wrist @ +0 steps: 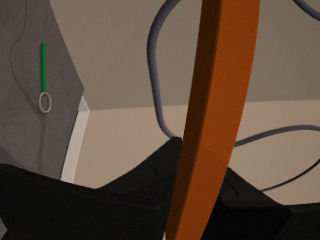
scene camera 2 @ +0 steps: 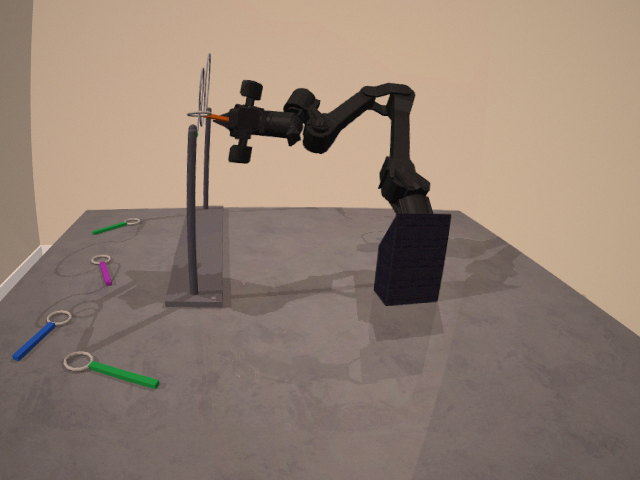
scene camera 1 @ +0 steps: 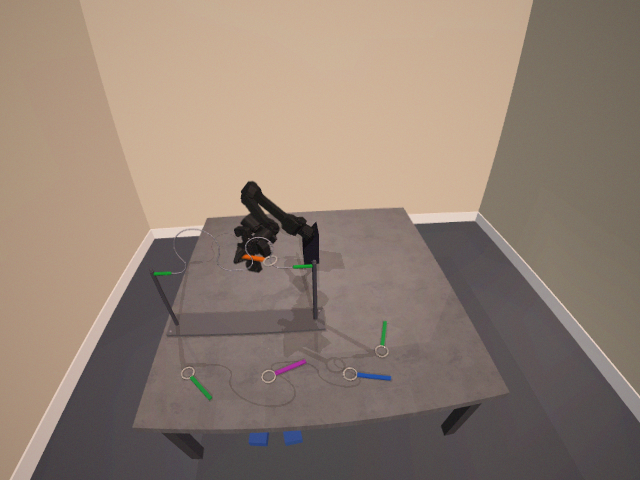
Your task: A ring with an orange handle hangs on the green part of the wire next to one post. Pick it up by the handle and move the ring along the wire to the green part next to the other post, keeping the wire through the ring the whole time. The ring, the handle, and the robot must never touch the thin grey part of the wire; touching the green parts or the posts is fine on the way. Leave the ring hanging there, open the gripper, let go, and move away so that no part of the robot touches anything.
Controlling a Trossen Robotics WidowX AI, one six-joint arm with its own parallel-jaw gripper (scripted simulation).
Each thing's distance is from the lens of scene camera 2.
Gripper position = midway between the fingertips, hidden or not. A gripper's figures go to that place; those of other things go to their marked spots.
my gripper (scene camera 2: 213, 119): 1.07 m
green-handled ring (scene camera 2: 131, 377): 0.66 m
